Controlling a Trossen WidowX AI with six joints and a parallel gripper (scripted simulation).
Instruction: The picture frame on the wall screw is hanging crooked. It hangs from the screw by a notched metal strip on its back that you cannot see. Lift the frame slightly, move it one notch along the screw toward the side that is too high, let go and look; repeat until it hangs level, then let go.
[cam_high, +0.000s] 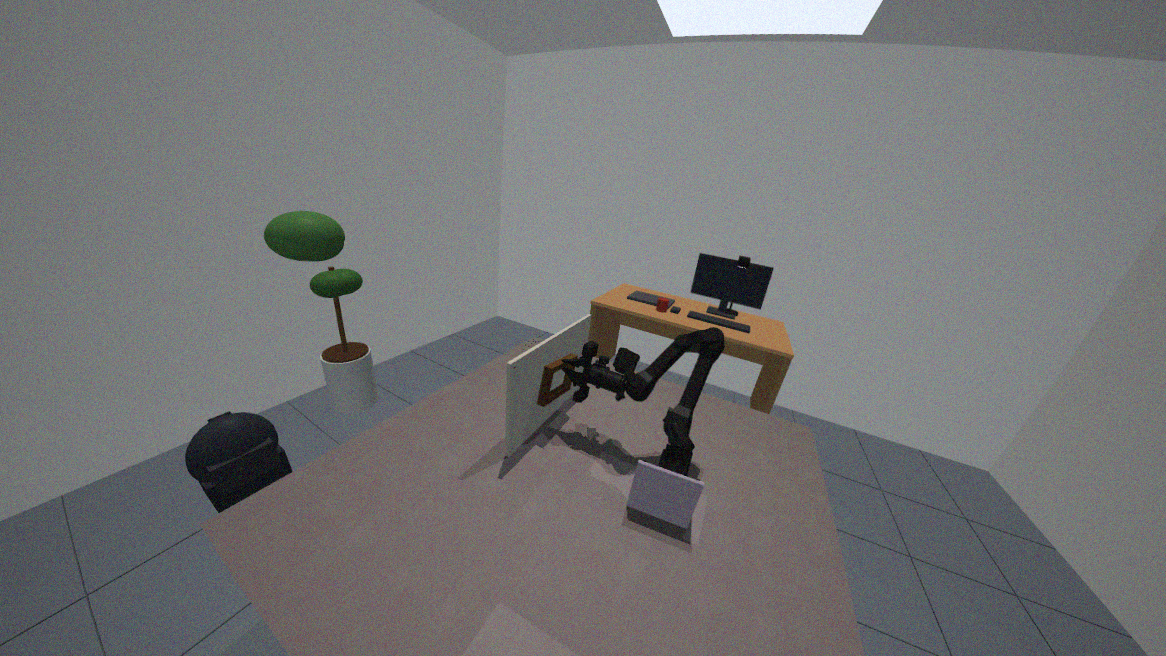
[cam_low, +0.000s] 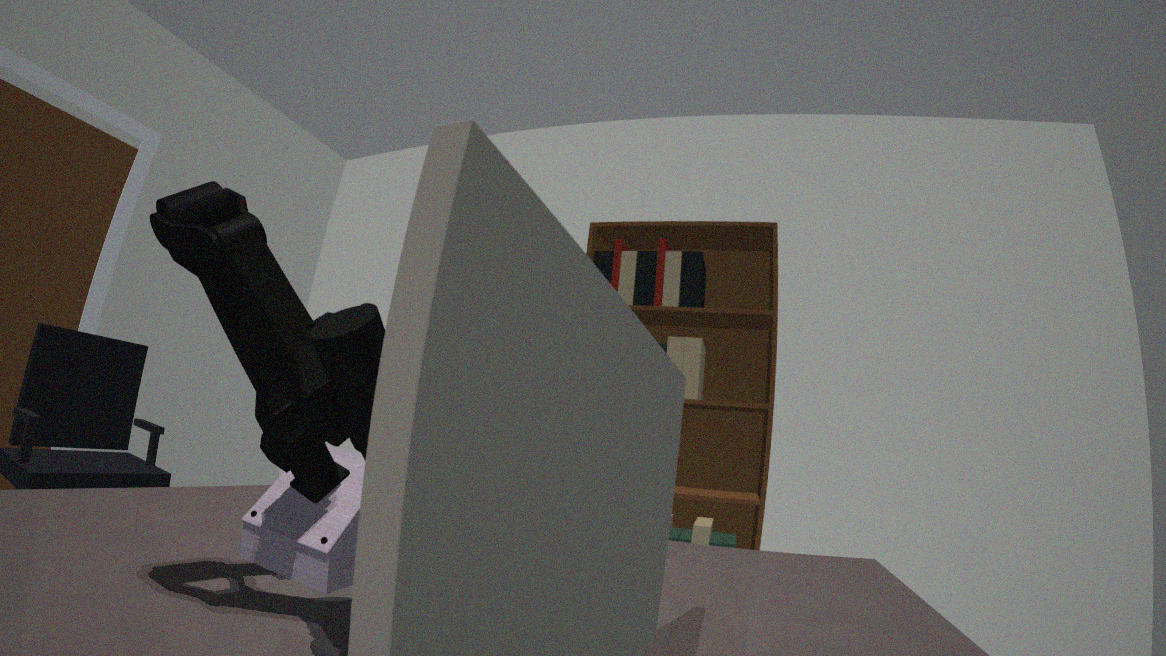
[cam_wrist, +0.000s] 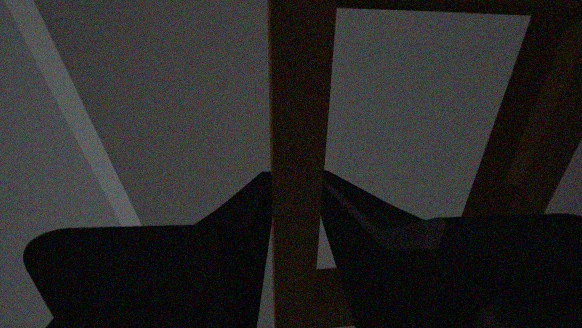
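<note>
The brown wooden picture frame is 10 mm ahead of my gripper tip, 10 mm to the left of it and 50 mm below it. From my gripper tip the other things lie so: wall panel: 20 mm ahead, 10 mm to the right, 60 mm below.
</note>
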